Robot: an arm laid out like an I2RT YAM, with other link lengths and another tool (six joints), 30 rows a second.
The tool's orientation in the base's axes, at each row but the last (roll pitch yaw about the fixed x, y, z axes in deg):
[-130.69, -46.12, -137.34]
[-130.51, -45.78, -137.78]
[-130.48, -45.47, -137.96]
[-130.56, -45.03, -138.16]
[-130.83, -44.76, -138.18]
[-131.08, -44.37, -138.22]
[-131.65, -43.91, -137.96]
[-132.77, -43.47, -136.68]
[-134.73, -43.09, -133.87]
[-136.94, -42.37, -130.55]
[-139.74, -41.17, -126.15]
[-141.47, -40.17, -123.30]
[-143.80, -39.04, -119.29]
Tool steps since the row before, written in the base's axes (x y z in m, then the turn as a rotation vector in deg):
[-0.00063, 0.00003, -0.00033, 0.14, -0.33, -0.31]
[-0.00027, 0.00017, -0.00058, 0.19, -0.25, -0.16]
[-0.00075, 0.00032, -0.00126, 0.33, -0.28, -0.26]
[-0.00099, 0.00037, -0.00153, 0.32, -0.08, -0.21]
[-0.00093, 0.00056, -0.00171, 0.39, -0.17, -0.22]
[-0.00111, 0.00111, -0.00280, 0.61, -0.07, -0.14]
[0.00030, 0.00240, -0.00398, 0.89, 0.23, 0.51]
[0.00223, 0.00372, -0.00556, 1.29, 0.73, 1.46]
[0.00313, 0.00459, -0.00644, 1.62, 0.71, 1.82]
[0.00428, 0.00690, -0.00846, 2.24, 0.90, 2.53]
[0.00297, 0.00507, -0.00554, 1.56, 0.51, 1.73]
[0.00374, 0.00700, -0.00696, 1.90, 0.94, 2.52]
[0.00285, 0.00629, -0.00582, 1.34, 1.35, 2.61]
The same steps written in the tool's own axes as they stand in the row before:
[0.00007, 0.00071, 0.00002, -0.14, 0.01, 0.45]
[-0.00036, 0.00055, 0.00007, -0.10, -0.10, 0.32]
[-0.00066, 0.00134, 0.00017, -0.23, -0.17, 0.42]
[-0.00074, 0.00169, 0.00022, -0.28, -0.16, 0.22]
[-0.00098, 0.00177, 0.00016, -0.28, -0.23, 0.31]
[-0.00189, 0.00259, 0.00017, -0.39, -0.44, 0.22]
[-0.00408, 0.00225, -0.00012, -0.23, -0.98, -0.30]
[-0.00685, 0.00165, -0.00007, -0.04, -1.75, -1.13]
[-0.00840, 0.00133, 0.00002, 0.05, -2.21, -1.24]
[-0.01163, 0.00148, -0.00023, 0.12, -3.08, -1.66]
[-0.00805, 0.00066, -0.00014, 0.14, -2.14, -1.04]
[-0.01053, 0.00070, -0.00027, 0.23, -2.77, -1.76]
[-0.00901, 0.00059, -0.00020, 0.22, -2.29, -2.27]

